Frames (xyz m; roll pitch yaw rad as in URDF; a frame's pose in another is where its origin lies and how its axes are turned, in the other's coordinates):
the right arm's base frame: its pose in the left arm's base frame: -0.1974 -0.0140 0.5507 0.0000 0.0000 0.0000
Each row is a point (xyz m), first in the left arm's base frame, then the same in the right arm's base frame.
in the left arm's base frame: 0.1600 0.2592 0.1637
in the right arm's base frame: 0.3574 0.2732 -0.3870
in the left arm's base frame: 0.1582 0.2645 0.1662
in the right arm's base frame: 0.3556 0.2785 -0.3845
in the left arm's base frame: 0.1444 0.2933 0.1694
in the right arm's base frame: 0.3418 0.3073 -0.3813
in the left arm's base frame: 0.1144 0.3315 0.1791
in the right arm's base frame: 0.3118 0.3455 -0.3716
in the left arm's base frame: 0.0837 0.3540 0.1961
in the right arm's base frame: 0.2811 0.3680 -0.3546
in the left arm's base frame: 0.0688 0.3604 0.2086
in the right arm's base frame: 0.2662 0.3744 -0.3421
